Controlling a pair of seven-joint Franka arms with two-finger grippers.
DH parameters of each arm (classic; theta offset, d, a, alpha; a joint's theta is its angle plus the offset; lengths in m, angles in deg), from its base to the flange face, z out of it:
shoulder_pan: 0 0.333 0 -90
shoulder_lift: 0 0 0 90
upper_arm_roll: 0 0.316 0.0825 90
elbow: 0 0 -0.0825 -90
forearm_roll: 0 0.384 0 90
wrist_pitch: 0 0 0.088 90
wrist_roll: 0 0.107 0 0
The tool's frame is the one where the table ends.
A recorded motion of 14 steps. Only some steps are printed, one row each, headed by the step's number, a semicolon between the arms.
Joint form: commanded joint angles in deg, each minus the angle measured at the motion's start. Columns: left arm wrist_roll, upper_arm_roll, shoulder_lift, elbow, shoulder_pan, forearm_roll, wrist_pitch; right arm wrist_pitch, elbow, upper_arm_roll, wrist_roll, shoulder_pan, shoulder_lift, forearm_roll.
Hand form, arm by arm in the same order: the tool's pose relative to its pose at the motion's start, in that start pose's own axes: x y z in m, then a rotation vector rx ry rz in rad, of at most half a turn. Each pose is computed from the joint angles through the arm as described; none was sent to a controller.
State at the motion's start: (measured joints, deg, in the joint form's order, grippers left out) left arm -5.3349 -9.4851 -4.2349 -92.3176 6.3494 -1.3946 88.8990; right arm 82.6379 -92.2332 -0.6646 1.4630 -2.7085 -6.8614 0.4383
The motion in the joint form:
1: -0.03 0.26 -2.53 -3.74 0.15 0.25 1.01; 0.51 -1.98 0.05 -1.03 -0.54 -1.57 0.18
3: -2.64 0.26 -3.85 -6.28 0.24 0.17 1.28; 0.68 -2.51 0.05 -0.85 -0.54 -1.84 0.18
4: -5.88 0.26 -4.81 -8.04 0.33 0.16 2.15; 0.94 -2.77 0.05 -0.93 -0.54 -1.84 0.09
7: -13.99 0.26 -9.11 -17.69 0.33 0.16 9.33; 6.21 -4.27 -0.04 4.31 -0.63 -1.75 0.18
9: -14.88 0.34 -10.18 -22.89 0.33 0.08 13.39; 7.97 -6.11 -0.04 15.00 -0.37 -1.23 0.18
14: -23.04 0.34 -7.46 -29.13 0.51 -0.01 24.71; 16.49 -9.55 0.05 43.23 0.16 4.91 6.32
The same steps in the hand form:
1: -0.0123 -0.0038 0.0062 0.0115 -0.0029 -0.0088; -0.0077 0.0041 0.0018 0.0037 0.0018 -0.0098
3: -0.0197 -0.0045 0.0150 0.0157 -0.0191 -0.0569; -0.0088 0.0042 0.0035 0.0038 0.0002 -0.0066
4: -0.0239 -0.0053 0.0197 0.0186 -0.0173 -0.1157; -0.0083 0.0044 0.0052 0.0022 0.0002 -0.0078
7: -0.0400 -0.0061 0.0520 0.0251 0.0170 -0.2611; 0.0023 0.0058 0.0097 0.0079 0.0642 0.0870
9: -0.0448 -0.0084 0.0803 0.0268 0.0162 -0.2805; 0.0085 0.0035 0.0265 0.0121 0.0529 0.2694
14: -0.0291 -0.0126 0.1379 0.0064 0.0564 -0.4279; 0.0522 -0.0127 0.0965 0.1161 -0.0101 0.7676

